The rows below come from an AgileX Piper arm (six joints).
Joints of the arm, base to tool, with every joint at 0 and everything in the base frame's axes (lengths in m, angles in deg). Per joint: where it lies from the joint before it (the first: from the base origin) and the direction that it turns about. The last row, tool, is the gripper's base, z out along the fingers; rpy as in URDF.
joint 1: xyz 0 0 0.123 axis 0 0 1
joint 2: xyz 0 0 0 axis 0 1 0
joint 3: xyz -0.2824 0 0.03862 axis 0 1 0
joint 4: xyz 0.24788 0 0.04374 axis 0.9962 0 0.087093
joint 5: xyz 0 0 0 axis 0 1 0
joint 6: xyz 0.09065 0 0.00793 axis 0.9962 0 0.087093
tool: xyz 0 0 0 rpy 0 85 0
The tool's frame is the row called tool.
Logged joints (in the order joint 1, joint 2, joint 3, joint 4, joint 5, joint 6), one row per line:
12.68 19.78 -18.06 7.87 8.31 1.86
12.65 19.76 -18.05 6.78 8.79 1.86
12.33 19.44 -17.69 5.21 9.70 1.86
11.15 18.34 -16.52 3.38 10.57 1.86
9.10 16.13 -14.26 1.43 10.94 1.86
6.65 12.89 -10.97 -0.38 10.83 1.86
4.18 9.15 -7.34 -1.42 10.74 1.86
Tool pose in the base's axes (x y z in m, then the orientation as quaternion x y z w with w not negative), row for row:
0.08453 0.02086 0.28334 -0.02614 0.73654 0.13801 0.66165
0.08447 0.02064 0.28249 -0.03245 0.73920 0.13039 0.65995
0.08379 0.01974 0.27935 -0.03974 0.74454 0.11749 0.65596
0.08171 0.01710 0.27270 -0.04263 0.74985 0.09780 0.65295
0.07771 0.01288 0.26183 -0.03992 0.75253 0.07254 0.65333
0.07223 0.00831 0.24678 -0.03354 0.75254 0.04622 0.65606
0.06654 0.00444 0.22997 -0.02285 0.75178 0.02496 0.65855
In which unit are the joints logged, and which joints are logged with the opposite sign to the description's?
The joints are logged in degrees. Opposite sign: none.
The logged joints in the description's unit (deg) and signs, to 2 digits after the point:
12.68 19.78 -18.06 7.87 8.31 1.86
12.65 19.76 -18.05 6.78 8.79 1.86
12.33 19.44 -17.69 5.21 9.70 1.86
11.15 18.34 -16.52 3.38 10.57 1.86
9.10 16.13 -14.26 1.43 10.94 1.86
6.65 12.89 -10.97 -0.38 10.83 1.86
4.18 9.15 -7.34 -1.42 10.74 1.86

